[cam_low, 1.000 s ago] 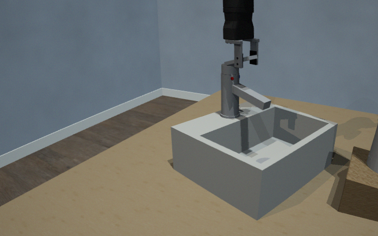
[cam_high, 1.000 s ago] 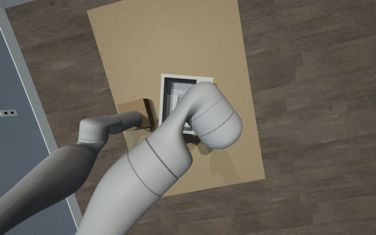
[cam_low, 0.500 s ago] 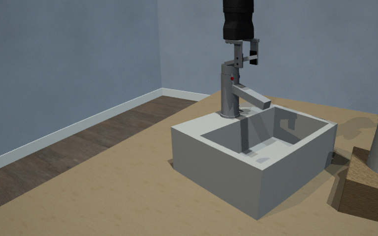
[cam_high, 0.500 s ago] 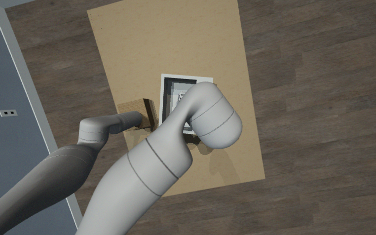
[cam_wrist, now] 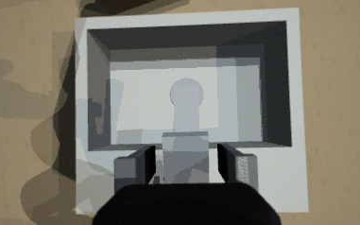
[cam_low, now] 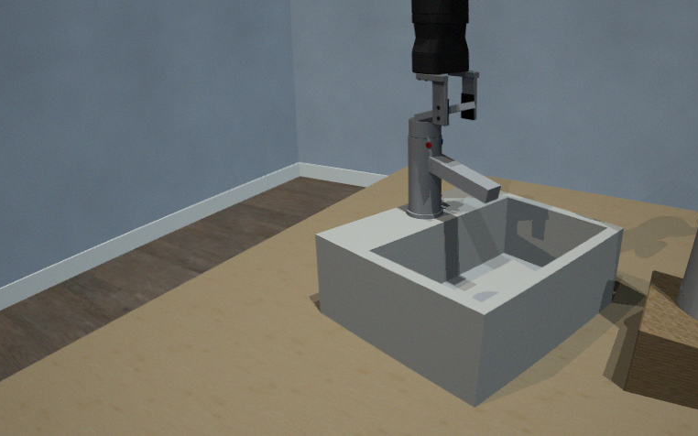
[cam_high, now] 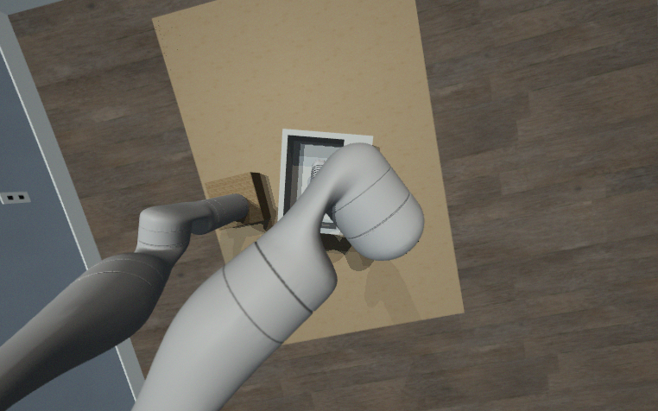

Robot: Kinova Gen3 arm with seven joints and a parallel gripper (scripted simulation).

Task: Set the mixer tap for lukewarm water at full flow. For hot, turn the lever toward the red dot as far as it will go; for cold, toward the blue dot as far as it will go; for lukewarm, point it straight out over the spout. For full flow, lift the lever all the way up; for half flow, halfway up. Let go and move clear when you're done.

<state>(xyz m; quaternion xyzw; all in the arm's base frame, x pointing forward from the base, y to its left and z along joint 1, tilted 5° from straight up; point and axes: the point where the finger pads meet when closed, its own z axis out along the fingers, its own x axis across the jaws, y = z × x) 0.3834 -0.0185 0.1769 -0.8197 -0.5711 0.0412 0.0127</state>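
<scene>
The flat lever is 20 mm ahead of my hand, 10 mm to the right of it and 10 mm below it. Round my hand: grey square sink (60 mm behind, 20 mm to the left, 250 mm below); then grey mixer tap (40 mm ahead, 10 mm to the right, 60 mm below).
</scene>
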